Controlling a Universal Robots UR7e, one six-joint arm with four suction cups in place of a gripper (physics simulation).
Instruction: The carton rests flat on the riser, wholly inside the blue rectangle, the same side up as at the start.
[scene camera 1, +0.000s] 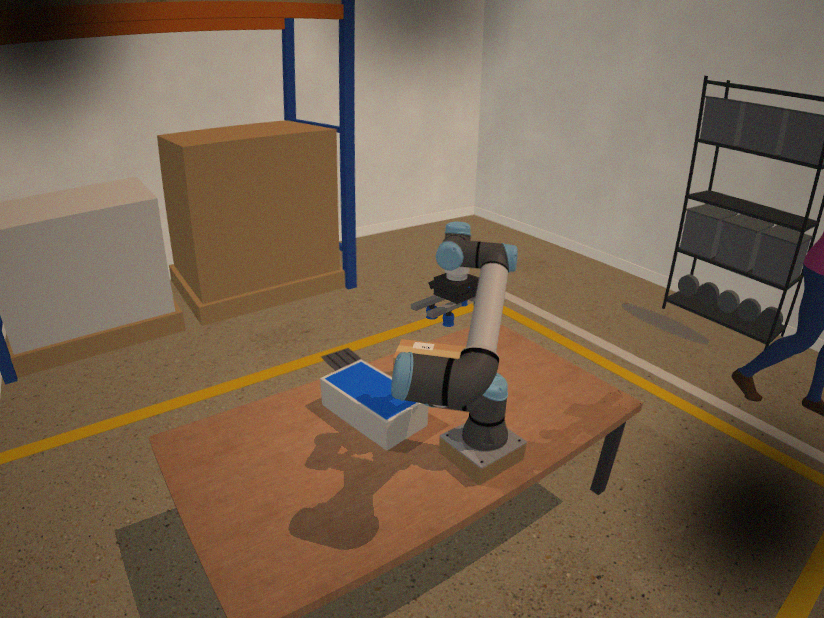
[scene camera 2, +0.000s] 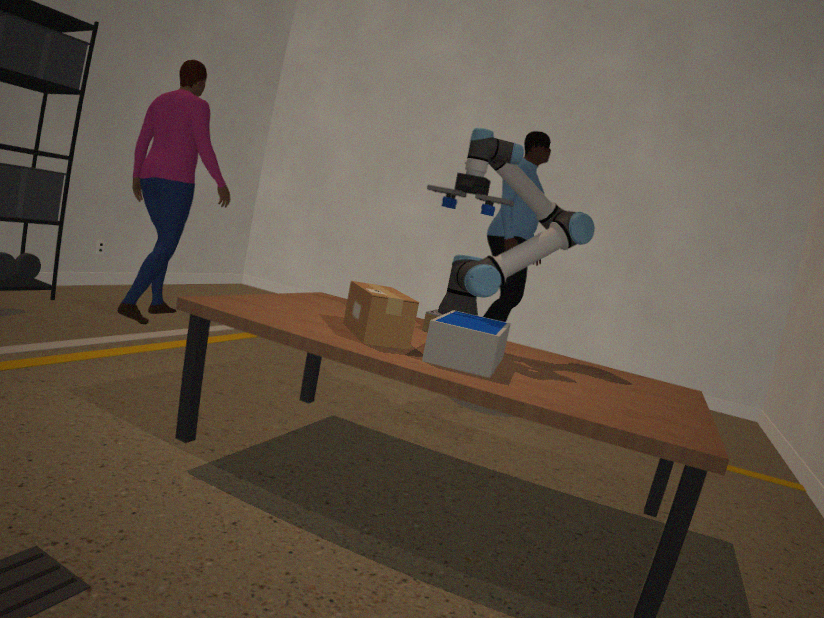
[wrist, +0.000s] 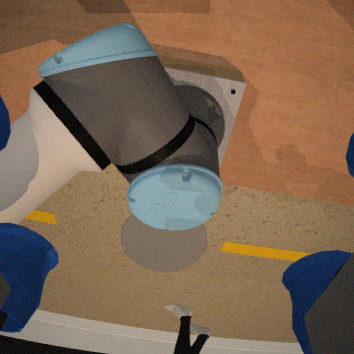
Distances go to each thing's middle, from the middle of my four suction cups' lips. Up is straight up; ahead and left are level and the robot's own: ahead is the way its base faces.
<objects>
The brown carton (scene camera 2: 377, 315) is 40 cm below my suction cup, 24 cm ahead of it and 17 cm to the right of it. Round my suction cup: riser (scene camera 1: 360, 394) 41 cm below, 24 cm ahead, 14 cm to the left.
</objects>
